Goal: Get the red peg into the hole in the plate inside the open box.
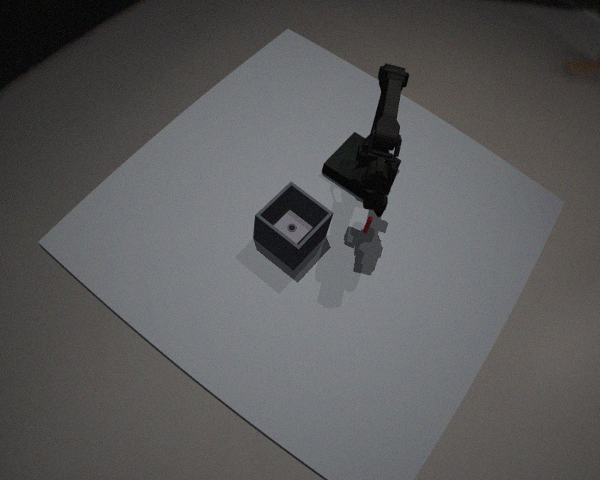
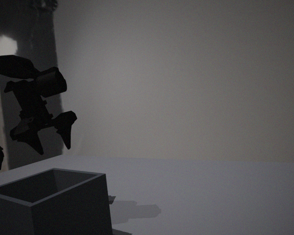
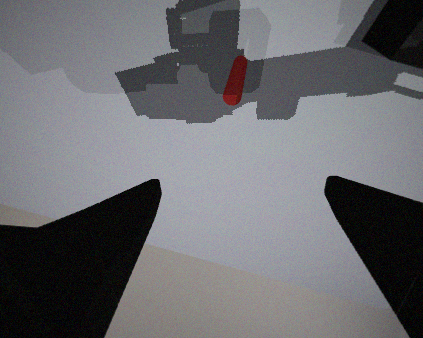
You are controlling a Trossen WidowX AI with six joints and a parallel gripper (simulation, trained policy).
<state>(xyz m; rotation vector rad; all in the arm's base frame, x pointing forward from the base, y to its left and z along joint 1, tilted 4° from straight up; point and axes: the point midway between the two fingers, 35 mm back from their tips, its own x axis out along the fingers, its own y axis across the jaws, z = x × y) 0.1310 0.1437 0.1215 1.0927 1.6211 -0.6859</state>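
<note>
Right now my gripper tip is 110 mm above the red peg, 20 mm short of it and 10 mm to the left of it. From my gripper tip the other things lie so: light plate 210 mm ahead, 150 mm to the right, 110 mm below.
</note>
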